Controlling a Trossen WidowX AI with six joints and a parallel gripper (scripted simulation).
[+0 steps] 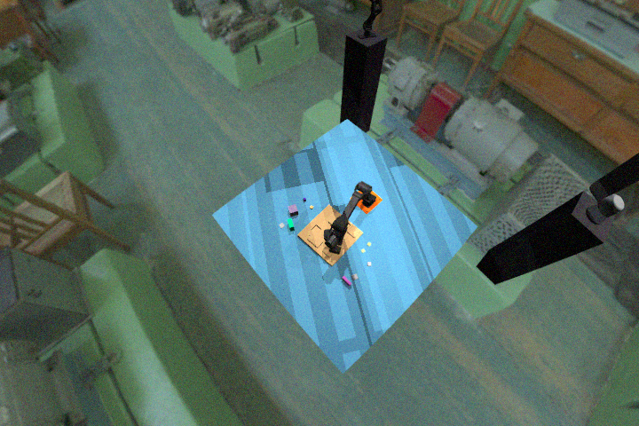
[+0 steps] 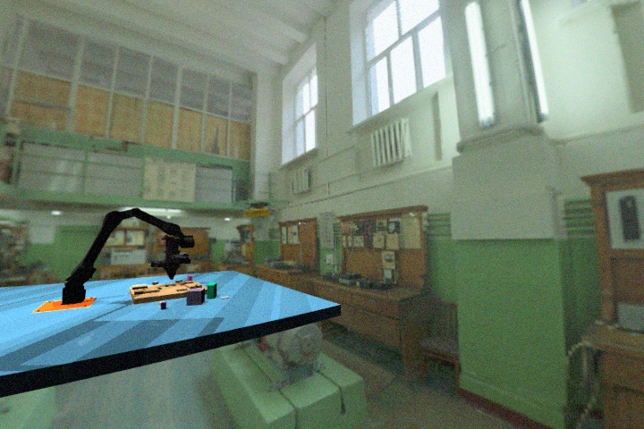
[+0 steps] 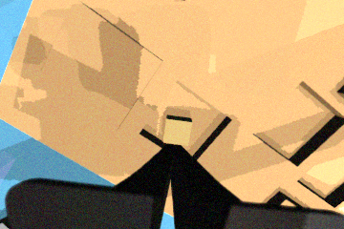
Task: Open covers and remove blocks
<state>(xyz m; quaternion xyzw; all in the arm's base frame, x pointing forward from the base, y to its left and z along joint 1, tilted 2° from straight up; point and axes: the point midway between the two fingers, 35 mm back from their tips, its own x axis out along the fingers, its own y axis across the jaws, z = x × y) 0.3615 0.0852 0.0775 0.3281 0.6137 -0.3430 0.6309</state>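
The tan puzzle board lies 20 mm behind my gripper tip, 60 mm to the right of it and 30 mm below it. Round my gripper tip: magenta block 110 mm ahead, 210 mm to the left, 30 mm below; lilac block 60 mm ahead, 360 mm to the right, 20 mm below; green block 130 mm ahead, 290 mm to the right, 20 mm below.
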